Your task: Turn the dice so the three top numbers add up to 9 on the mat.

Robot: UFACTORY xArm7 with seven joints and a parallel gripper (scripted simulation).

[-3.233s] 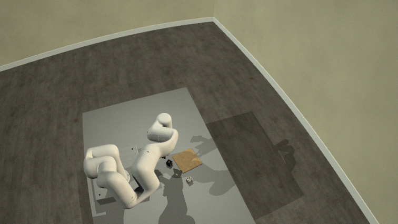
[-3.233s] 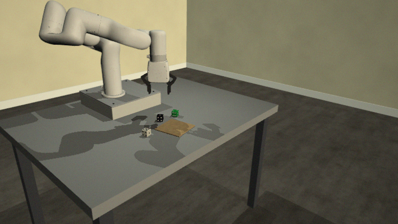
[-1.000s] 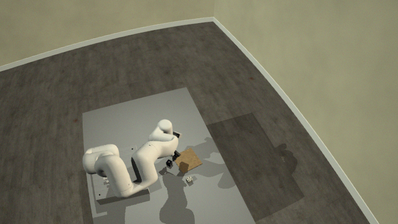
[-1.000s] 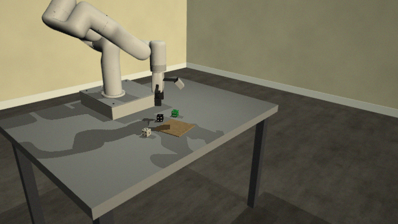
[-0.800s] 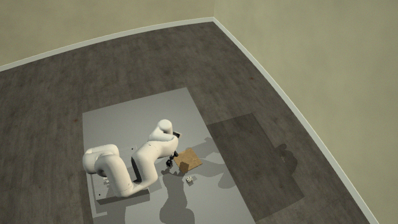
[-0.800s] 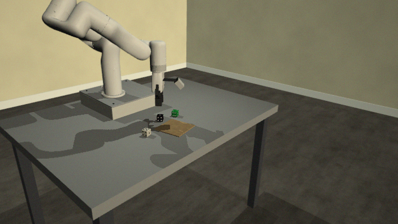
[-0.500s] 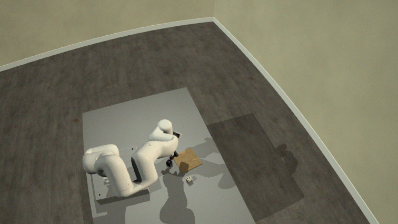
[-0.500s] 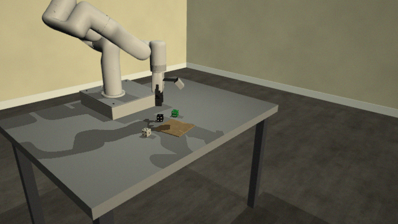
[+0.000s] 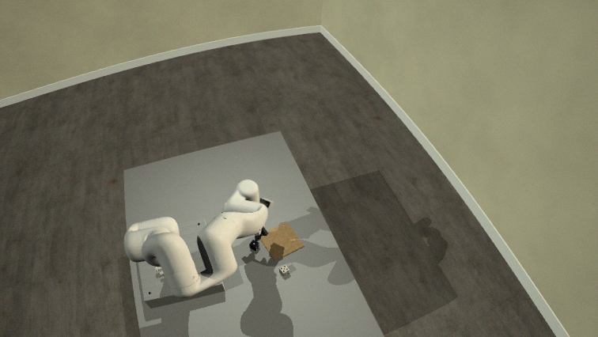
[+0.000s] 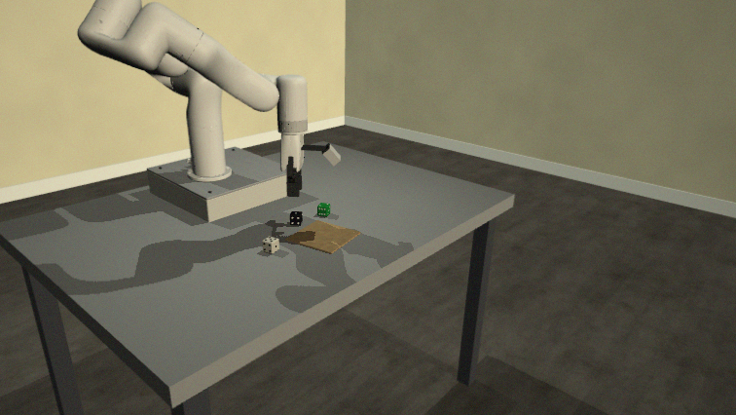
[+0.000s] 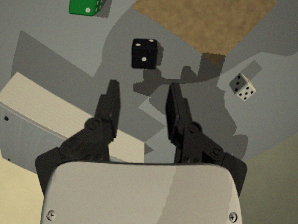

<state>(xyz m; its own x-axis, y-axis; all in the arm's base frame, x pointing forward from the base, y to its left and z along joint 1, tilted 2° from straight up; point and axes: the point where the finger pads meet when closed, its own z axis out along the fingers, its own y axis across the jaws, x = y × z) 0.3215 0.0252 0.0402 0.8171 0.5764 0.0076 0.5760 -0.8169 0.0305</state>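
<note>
Right now my hand is 9 cm above the black die. From my hand the other things lie so: green die 10 cm to the left, 9 cm below, 2 cm ahead; then white die 15 cm to the right, 9 cm below, 6 cm ahead; then tan mat 11 cm below, 11 cm ahead, 1 cm to the right.
</note>
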